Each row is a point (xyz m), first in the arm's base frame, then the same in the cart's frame.
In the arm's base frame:
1: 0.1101 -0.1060 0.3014
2: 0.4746 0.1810 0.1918
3: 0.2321 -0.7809 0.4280
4: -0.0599 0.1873 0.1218
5: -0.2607 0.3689 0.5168
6: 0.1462 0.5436 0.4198
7: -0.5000 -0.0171 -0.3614
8: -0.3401 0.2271 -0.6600
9: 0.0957 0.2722 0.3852
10: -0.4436 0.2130 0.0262
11: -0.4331 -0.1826 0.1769
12: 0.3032 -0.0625 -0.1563
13: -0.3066 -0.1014 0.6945
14: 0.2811 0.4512 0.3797
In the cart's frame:
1: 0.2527 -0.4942 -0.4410
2: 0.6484 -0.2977 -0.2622
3: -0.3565 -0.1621 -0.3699
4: 0.4903 -0.7931 -0.4042
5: 0.5662 -0.8457 -0.8741
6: 0.8683 -0.5783 -0.6674
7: 0.1966 -1.3286 -0.0946
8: 0.5022 -1.3792 0.1854
9: 0.5986 -0.5676 -0.5997
10: 0.4005 -1.1735 -0.4697
11: 0.0179 -0.9992 -0.5202
12: 0.3921 -0.5325 0.0362
13: 0.0929 -0.6898 -0.9552
14: 0.8271 -0.4547 -0.5608

